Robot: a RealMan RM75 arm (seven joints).
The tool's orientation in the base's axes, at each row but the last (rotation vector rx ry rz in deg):
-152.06 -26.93 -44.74
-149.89 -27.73 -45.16
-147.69 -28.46 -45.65
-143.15 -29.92 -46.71
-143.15 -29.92 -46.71
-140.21 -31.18 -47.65
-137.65 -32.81 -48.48
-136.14 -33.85 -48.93
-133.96 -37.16 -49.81
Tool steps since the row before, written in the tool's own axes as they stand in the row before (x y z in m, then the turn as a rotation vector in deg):
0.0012 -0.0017 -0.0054 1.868 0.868 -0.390
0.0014 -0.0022 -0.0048 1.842 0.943 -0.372
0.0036 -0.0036 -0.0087 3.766 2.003 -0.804
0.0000 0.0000 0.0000 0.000 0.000 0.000
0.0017 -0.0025 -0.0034 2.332 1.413 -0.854
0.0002 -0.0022 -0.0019 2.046 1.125 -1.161
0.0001 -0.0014 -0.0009 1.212 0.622 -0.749
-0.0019 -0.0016 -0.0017 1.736 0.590 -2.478
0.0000 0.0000 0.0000 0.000 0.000 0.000
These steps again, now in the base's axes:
-0.0022 -0.0004 0.0053 1.654 -0.525 1.177
-0.0020 0.0001 0.0051 1.673 -0.588 1.130
-0.0027 -0.0002 0.0097 3.434 -1.287 2.323
0.0000 0.0000 0.0000 0.000 0.000 0.000
-0.0015 0.0006 0.0043 2.048 -1.127 1.642
-0.0018 0.0007 0.0022 1.554 -1.131 1.762
-0.0011 0.0006 0.0011 0.869 -0.672 1.100
-0.0030 -0.0002 0.0004 0.458 -1.602 2.594
0.0000 0.0000 0.0000 0.000 0.000 0.000

